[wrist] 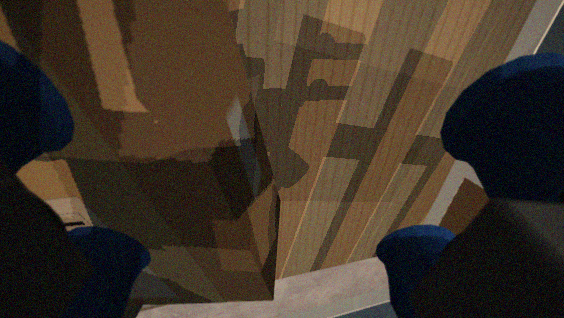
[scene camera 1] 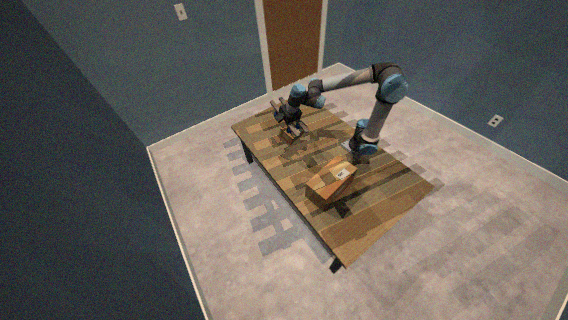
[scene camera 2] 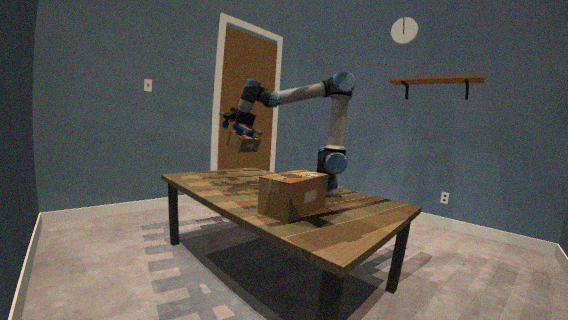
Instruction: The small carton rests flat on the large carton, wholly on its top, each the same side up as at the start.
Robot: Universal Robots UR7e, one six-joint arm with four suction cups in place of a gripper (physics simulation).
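Frame: origin at the arm's base, x ahead, y left, z up, level; metres.
Where they show: hand, its tool point: (wrist: 272, 184) (scene camera 2: 236, 132).
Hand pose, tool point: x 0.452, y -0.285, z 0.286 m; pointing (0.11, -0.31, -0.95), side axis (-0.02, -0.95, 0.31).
Note:
Things, the pixels of their top centre, and the offset from my tool point. Level surfaces: height alone.
- small brown carton, centre of its top: (wrist: 117, 246) (scene camera 2: 243, 131) (scene camera 1: 292, 124) 0.009 m back, 0.054 m left, 0.010 m up
- large carton, centre of its top: (scene camera 2: 296, 175) (scene camera 1: 332, 175) 0.026 m back, 0.414 m left, 0.158 m down
- wooden table, height of its surface: 0.310 m down
The small brown carton (scene camera 1: 291, 136) (scene camera 2: 245, 142) (wrist: 175, 125) hangs in the air above the far left part of the table, tilted slightly. My suction gripper (scene camera 1: 295, 128) (scene camera 2: 244, 131) is on its top and holds it. In the wrist view the carton lies under the left pair of blue cups, and the right pair hangs beside it over the table. Where the cups meet the carton is partly hidden. The large carton (scene camera 1: 327, 184) (scene camera 2: 294, 196) stands on the table, nearer the scene cameras, with a white label on its top and another on its side.
The wooden table (scene camera 1: 370, 220) (scene camera 2: 350, 240) carries the large carton and the arm's base (scene camera 1: 364, 145) (scene camera 2: 332, 162), which stands just behind that carton. Shadows of the arm cross the table top. A door (scene camera 1: 292, 40) (scene camera 2: 247, 65) and a wall shelf (scene camera 2: 435, 80) are behind.

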